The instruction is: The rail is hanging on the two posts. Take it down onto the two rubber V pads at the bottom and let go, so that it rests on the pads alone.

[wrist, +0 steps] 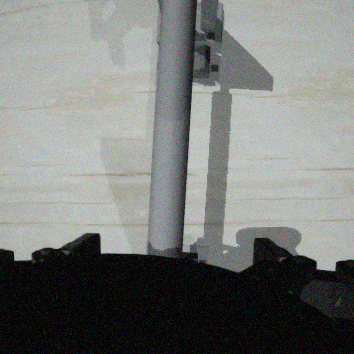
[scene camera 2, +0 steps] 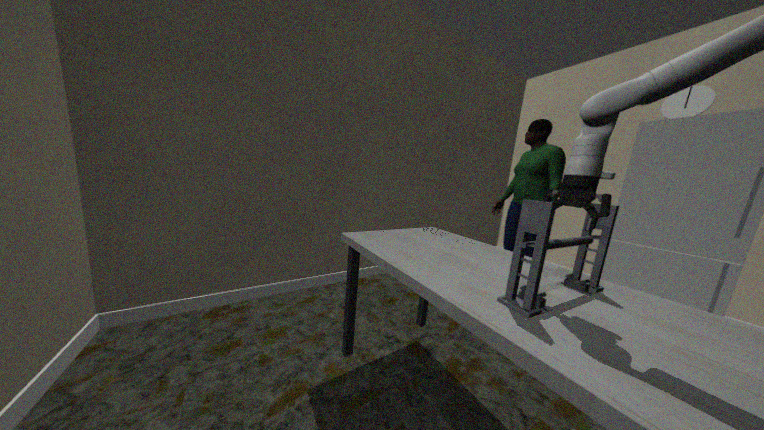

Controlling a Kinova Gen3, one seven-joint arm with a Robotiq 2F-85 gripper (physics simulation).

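Places are measured from the arm's base along level axes (x right, y ahead, z up), in centimetres.
Where they show: gripper, between the fingertips: (wrist: pixel 175 253) (scene camera 2: pixel 567 226).
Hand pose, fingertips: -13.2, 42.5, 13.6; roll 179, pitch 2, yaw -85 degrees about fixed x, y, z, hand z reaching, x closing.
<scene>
After its pixels a point has its place, as x, y, z.
The grey rail (scene camera 2: pixel 569 243) @[-10.0, 42.5, 8.4] (wrist: pixel 172 125) @[-5.7, 43.8, 9.5] hangs level between the near post (scene camera 2: pixel 536 216) @[-29.4, 42.4, 16.6] and the far post (scene camera 2: pixel 607 248) @[11.8, 41.1, 5.9]. My gripper (scene camera 2: pixel 578 216) @[-13.2, 42.5, 13.6] (wrist: pixel 175 253) @[-13.2, 42.5, 13.6] is open and empty, pointing down above the rail. In the wrist view the rail runs between the two spread fingertips. In the scene view the near post partly hides one finger. Dark parts at the posts' feet, the near pad (scene camera 2: pixel 541 300) @[-22.7, 40.5, -7.0] and the far pad (scene camera 2: pixel 574 280) @[5.0, 45.0, -6.7], sit low beneath the rail; their V shape is hard to make out. One pad (wrist: pixel 202 62) @[4.5, 42.3, -5.2] also shows beside the rail in the wrist view.
The posts stand on a pale wooden table (scene camera 2: pixel 427 261) @[-33.0, 78.6, -9.4]. The posts and arm cast shadows on it. A person in a green top (scene camera 2: pixel 538 170) stands behind the table. A grey cabinet (scene camera 2: pixel 678 197) and a round clock (scene camera 2: pixel 695 101) are at the back right.
</scene>
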